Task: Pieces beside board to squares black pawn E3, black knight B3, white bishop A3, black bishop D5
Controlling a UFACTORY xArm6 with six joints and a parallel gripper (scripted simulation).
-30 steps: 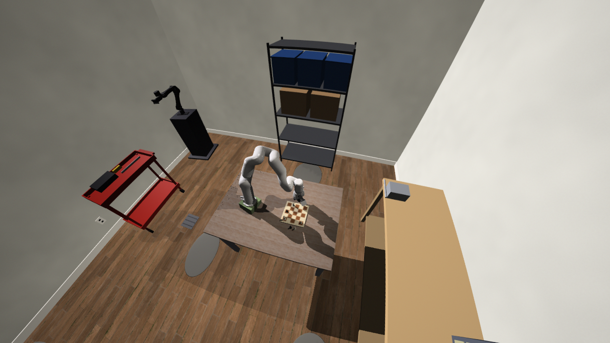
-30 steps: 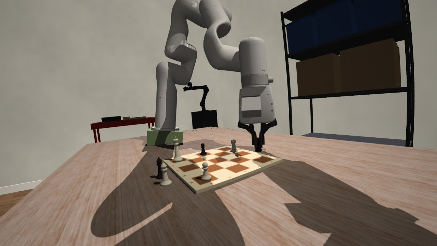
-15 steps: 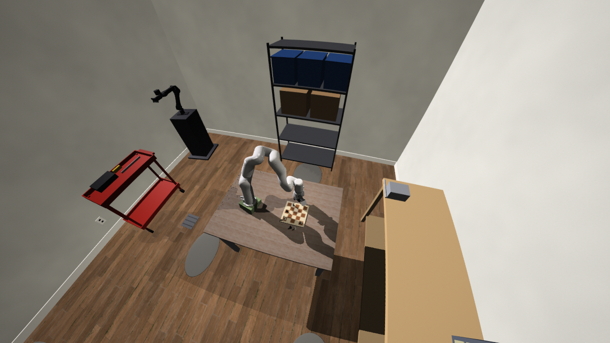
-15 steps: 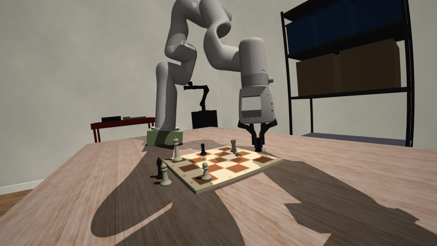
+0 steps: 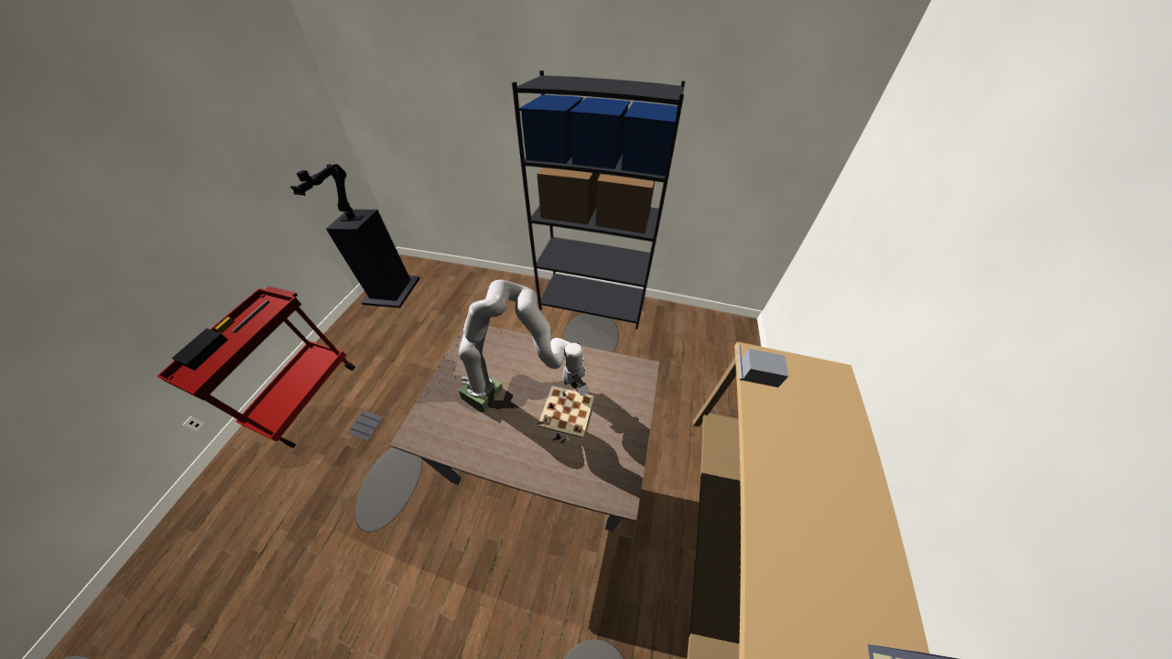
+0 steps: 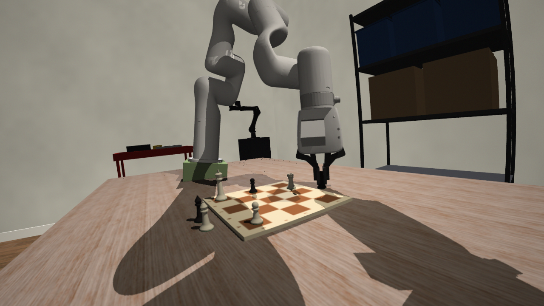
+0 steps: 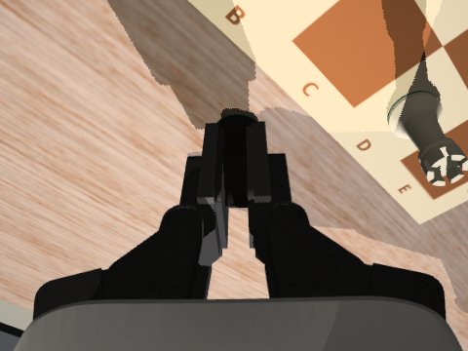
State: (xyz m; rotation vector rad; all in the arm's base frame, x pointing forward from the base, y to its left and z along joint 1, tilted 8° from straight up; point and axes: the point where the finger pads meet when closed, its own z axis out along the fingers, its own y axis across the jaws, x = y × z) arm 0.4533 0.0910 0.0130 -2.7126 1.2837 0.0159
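Right now the chessboard is 20 mm behind my hand, 140 mm to the right of it and 30 mm below it. Round my hand: black pawn 100 mm behind, 130 mm to the right, 10 mm below; white pawn 50 mm ahead, 220 mm to the right, 10 mm below; tall black piece 20 mm below.
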